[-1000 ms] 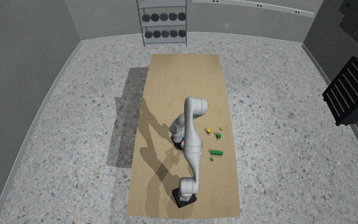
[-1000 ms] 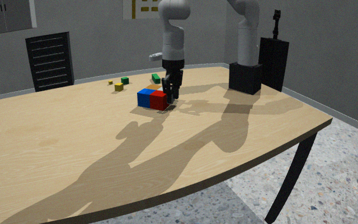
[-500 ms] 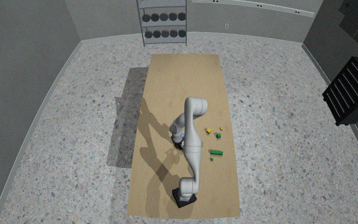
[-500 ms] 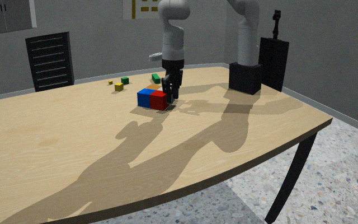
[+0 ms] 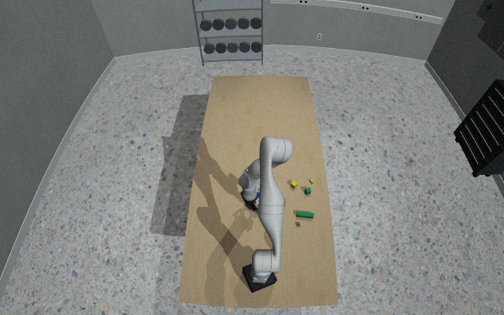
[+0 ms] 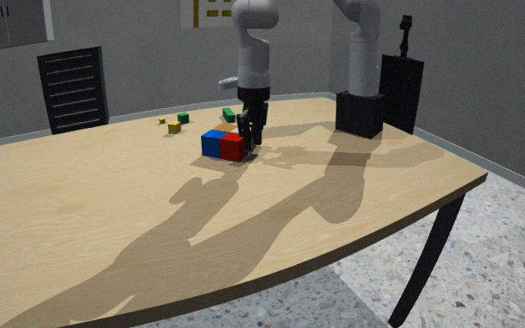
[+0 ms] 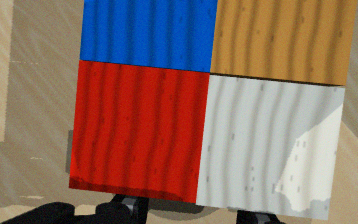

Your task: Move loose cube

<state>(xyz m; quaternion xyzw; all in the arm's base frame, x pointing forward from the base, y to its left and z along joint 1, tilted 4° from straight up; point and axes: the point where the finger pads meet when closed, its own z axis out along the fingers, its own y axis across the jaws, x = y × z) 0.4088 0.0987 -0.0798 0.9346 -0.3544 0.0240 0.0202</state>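
Now: the red cube 50 mm ahead of my hand, 10 mm to the right of it and 10 mm below it. Round my hand: blue cube: 90 mm ahead, 40 mm to the right, 10 mm below; long green block: 20 mm behind, 320 mm to the right, 20 mm below; white cube: 10 mm ahead, 40 mm to the right, 10 mm below.
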